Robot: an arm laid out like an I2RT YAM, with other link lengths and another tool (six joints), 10 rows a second.
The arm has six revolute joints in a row. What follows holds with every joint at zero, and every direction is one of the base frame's. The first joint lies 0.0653 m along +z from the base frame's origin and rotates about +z. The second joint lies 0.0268 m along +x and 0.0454 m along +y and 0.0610 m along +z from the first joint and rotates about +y. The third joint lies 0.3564 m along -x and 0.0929 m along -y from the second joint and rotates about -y. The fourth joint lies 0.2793 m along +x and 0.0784 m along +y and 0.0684 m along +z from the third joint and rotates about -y. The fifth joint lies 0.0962 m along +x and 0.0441 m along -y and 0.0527 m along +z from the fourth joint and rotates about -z. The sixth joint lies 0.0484 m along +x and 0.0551 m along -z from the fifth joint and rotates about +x. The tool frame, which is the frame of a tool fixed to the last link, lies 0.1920 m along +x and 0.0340 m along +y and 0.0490 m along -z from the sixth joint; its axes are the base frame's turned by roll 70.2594, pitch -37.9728 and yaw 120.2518 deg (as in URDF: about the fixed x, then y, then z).
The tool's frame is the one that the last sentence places.
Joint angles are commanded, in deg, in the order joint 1, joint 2, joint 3, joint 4, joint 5, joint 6. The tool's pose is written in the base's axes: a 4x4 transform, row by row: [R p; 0 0 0 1], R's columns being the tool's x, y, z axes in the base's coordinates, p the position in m. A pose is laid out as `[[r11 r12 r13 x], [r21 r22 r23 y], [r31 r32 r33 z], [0 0 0 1]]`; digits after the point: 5 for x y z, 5 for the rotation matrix.
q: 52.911, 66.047, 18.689, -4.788, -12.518, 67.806
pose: [[0.60448 0.64551 0.46683 0.11979], [0.15100 -0.66823 0.72847 0.31721], [0.78218 -0.36985 -0.50140 0.04808], [0 0 0 1]]
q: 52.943, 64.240, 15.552, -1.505, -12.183, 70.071
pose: [[0.60892 0.62309 0.49090 0.11898], [0.10553 -0.67699 0.72839 0.31337], [0.78618 -0.39173 -0.47799 0.04581], [0 0 0 1]]
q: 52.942, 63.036, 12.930, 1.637, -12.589, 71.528
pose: [[0.61204 0.61252 0.50022 0.11613], [0.07114 -0.67261 0.73657 0.31154], [0.78762 -0.41522 -0.45524 0.04472], [0 0 0 1]]
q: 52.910, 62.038, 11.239, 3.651, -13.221, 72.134
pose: [[0.61175 0.61218 0.50100 0.11285], [0.05046 -0.66224 0.74759 0.31068], [0.78944 -0.43205 -0.43602 0.04551], [0 0 0 1]]
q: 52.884, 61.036, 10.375, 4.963, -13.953, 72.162
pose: [[0.60542 0.62073 0.49816 0.11046], [0.03484 -0.64597 0.76257 0.31193], [0.79514 -0.44432 -0.41271 0.04994], [0 0 0 1]]
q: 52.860, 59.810, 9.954, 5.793, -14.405, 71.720
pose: [[0.59059 0.63549 0.49735 0.10963], [0.02153 -0.62850 0.77751 0.31368], [0.80669 -0.44848 -0.38486 0.05645], [0 0 0 1]]
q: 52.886, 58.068, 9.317, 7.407, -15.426, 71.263
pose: [[0.57025 0.65824 0.49147 0.10730], [-0.00287 -0.59668 0.80247 0.31748], [0.82147 -0.45902 -0.33837 0.06787], [0 0 0 1]]
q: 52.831, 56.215, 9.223, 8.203, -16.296, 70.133
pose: [[0.54230 0.68709 0.48355 0.10570], [-0.02087 -0.56434 0.82528 0.32078], [0.83993 -0.45764 -0.29170 0.08032], [0 0 0 1]]
